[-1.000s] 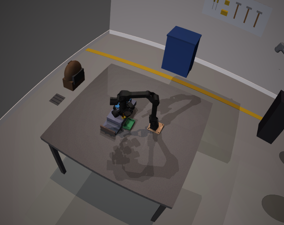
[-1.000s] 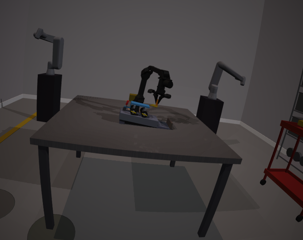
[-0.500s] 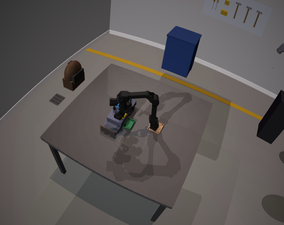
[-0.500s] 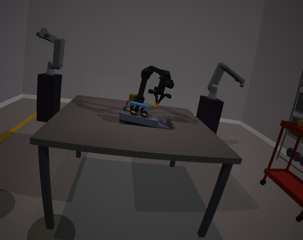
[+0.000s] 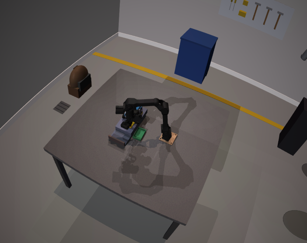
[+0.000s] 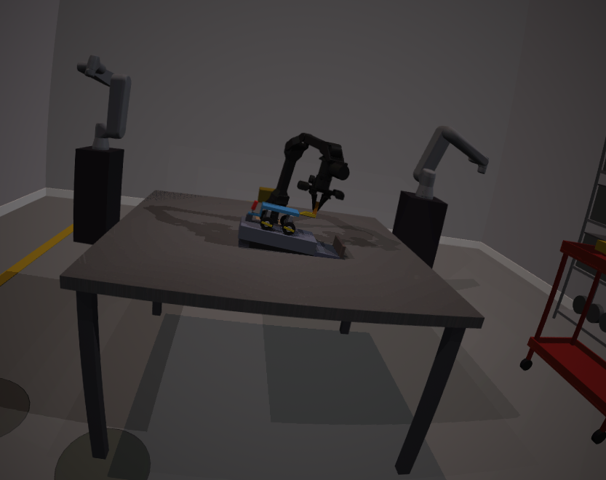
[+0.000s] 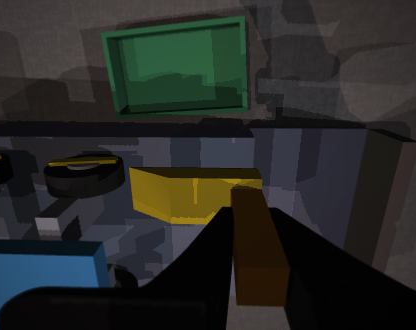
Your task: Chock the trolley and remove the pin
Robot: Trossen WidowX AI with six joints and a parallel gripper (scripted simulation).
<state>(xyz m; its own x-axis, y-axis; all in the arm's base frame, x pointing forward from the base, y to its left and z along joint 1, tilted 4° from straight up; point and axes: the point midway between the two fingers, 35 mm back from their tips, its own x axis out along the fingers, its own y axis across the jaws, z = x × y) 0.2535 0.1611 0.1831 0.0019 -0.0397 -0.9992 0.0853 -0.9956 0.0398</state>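
Now: the red-headed stop pin 70 mm ahead of my gripper tip, 250 mm to the right of it and 20 mm below it. Round my gripper tip: blue trolley: 80 mm ahead, 150 mm to the right, 40 mm below; then yellow chock: 20 mm to the right, 10 mm below; then brown stop bar: 50 mm ahead, 110 mm to the left, 120 mm below.
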